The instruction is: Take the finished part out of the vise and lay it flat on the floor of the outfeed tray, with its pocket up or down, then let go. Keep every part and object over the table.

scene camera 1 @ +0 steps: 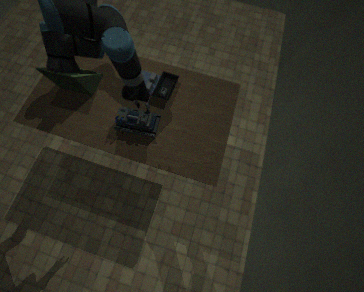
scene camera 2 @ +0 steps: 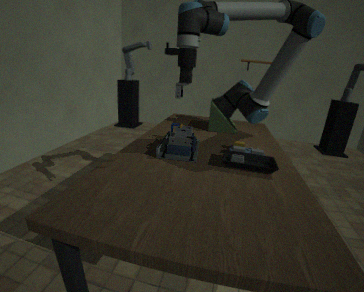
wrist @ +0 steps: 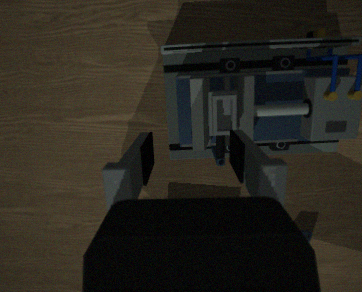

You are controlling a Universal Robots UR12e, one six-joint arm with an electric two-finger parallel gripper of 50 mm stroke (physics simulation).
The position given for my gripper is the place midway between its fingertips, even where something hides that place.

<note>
In view: my gripper [wrist: 191,147] and a vise [wrist: 269,89].
</note>
